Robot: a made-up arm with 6 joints. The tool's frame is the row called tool.
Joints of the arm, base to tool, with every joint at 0 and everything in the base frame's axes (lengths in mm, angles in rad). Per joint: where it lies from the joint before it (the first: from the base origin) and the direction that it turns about. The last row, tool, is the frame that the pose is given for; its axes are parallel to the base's.
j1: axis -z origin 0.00 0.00 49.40
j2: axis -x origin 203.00 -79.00 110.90
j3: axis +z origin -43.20 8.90 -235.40
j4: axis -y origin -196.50 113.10 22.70
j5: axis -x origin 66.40 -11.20 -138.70
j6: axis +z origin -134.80 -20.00 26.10
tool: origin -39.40 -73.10 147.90
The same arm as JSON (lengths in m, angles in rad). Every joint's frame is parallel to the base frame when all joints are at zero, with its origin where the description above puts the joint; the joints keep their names.
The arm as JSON. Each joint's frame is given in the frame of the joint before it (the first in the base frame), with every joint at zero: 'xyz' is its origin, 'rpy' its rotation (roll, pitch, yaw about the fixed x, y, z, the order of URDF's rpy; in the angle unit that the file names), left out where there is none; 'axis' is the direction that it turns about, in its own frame. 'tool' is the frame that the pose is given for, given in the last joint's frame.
{
  "units": {
    "length": "m",
    "angle": "rad"
  },
  "joints": [
    {
      "name": "j1",
      "type": "revolute",
      "origin": {
        "xyz": [
          0.0,
          0.0,
          0.0494
        ]
      },
      "axis": [
        0.0,
        0.0,
        -1.0
      ]
    },
    {
      "name": "j2",
      "type": "revolute",
      "origin": {
        "xyz": [
          0.203,
          -0.079,
          0.1109
        ]
      },
      "axis": [
        -1.0,
        0.0,
        0.0
      ]
    },
    {
      "name": "j3",
      "type": "revolute",
      "origin": {
        "xyz": [
          -0.0432,
          0.0089,
          -0.2354
        ]
      },
      "axis": [
        0.0,
        0.0,
        1.0
      ]
    },
    {
      "name": "j4",
      "type": "revolute",
      "origin": {
        "xyz": [
          -0.1965,
          0.1131,
          0.0227
        ]
      },
      "axis": [
        0.0,
        -1.0,
        0.0
      ]
    },
    {
      "name": "j5",
      "type": "revolute",
      "origin": {
        "xyz": [
          0.0664,
          -0.0112,
          -0.1387
        ]
      },
      "axis": [
        -1.0,
        0.0,
        0.0
      ]
    },
    {
      "name": "j6",
      "type": "revolute",
      "origin": {
        "xyz": [
          -0.1348,
          -0.02,
          0.0261
        ]
      },
      "axis": [
        0.0,
        0.0,
        1.0
      ]
    }
  ],
  "tool": {
    "origin": {
      "xyz": [
        -0.0394,
        -0.0731,
        0.1479
      ]
    }
  }
}

